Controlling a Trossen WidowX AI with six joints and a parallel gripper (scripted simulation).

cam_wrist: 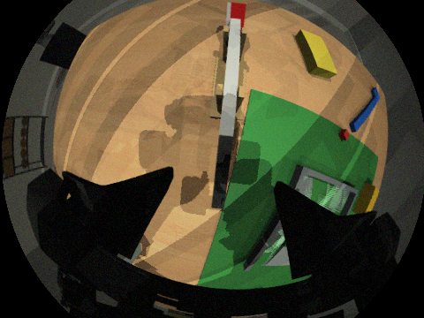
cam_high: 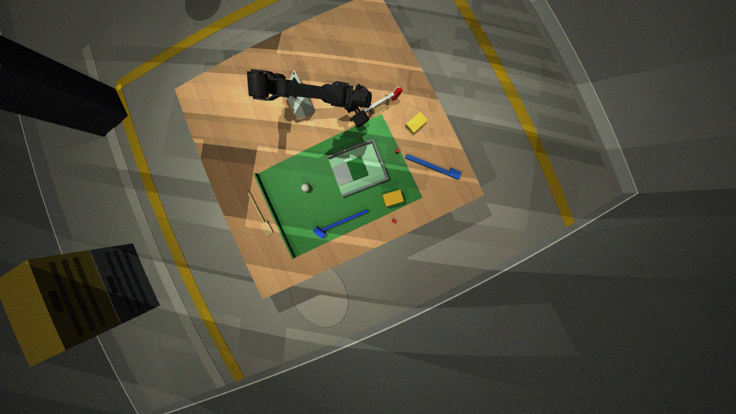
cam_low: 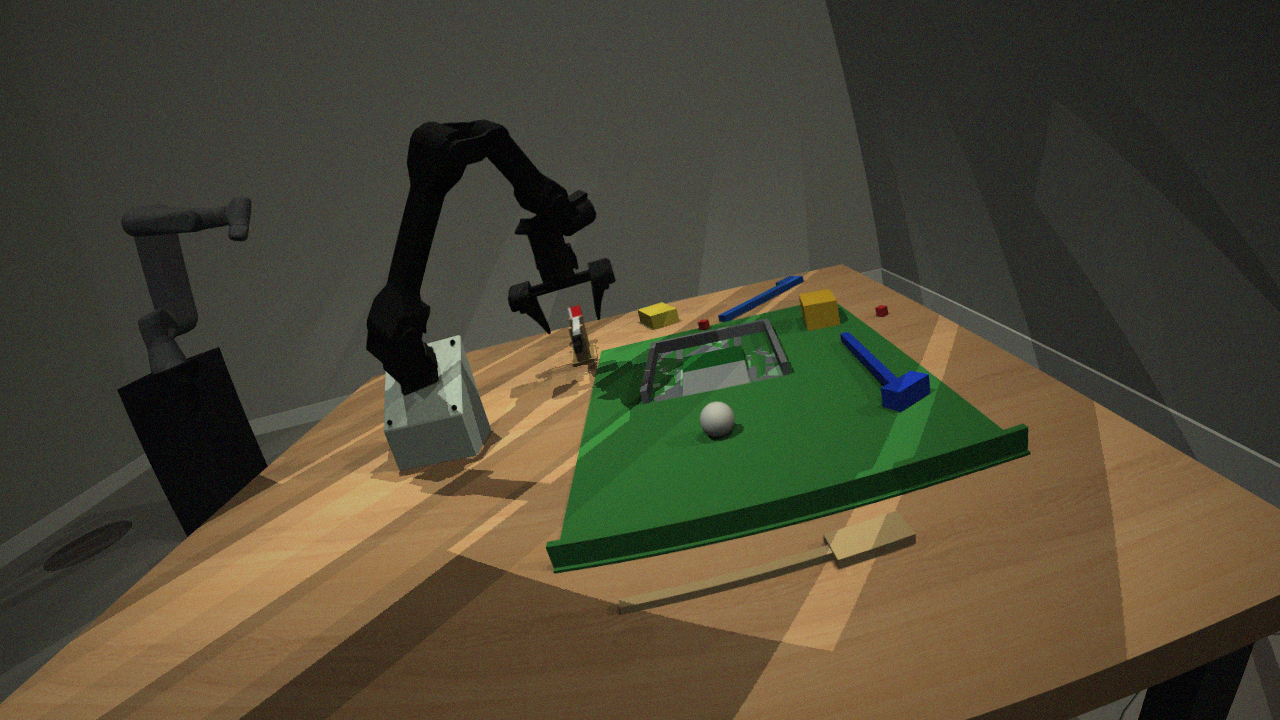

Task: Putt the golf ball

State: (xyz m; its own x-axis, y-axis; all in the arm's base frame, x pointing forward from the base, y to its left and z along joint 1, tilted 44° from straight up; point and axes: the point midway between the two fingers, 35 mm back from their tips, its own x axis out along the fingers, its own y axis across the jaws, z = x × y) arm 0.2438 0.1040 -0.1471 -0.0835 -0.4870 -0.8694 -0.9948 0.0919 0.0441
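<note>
Right now my gripper tip is 11 cm to the right of the red putter and 4 cm above it. The rest, counted from my gripper tip: white golf ball (41 cm to the right, 15 cm ahead, 7 cm below); then green mat (28 cm to the right, 23 cm ahead, 9 cm below); then small wooden stand (13 cm to the left, 6 cm below).
</note>
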